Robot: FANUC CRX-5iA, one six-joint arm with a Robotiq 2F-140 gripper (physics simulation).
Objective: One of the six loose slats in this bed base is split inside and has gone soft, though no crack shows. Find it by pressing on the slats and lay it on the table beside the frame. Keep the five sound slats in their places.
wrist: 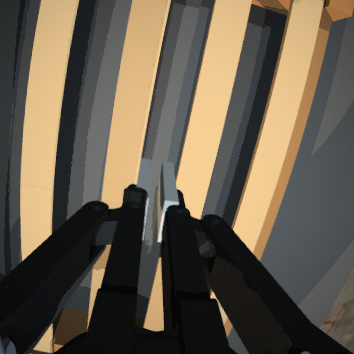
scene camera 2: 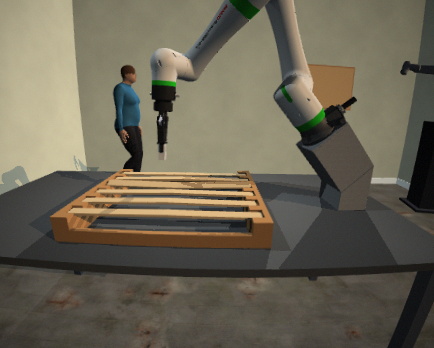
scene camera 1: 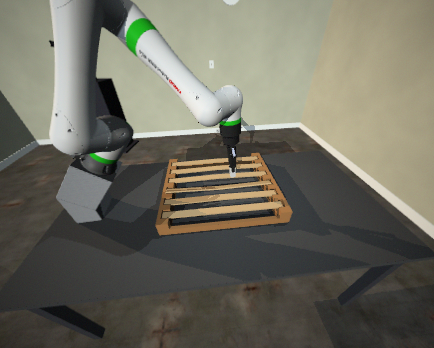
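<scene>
The bed base frame (scene camera 1: pixel 225 226) (scene camera 2: pixel 165 238) (wrist: pixel 341 9) is orange-brown wood and lies flat on the table. Six pale slats lie across it, including the slat (scene camera 1: pixel 225 209) nearest scene camera 1 and the slat (scene camera 2: pixel 165 214) nearest scene camera 2. The third slat (scene camera 1: pixel 220 188) (wrist: pixel 135 65) from scene camera 1's side looks tilted along its length, one edge showing. No crack shows on any slat. My gripper (scene camera 1: pixel 232 173) (scene camera 2: pixel 162 156) (wrist: pixel 154 176) is shut and empty, pointing down above the slats, with its tips clear of them. Its fingers hide parts of the slats in the wrist view.
The dark grey table (scene camera 1: pixel 165 270) (scene camera 2: pixel 320 245) reaches beyond the frame. The arm's grey angled base (scene camera 1: pixel 82 192) (scene camera 2: pixel 340 165) stands at the table's robot end. A person (scene camera 2: pixel 128 112) in a blue top stands behind the table in scene camera 2.
</scene>
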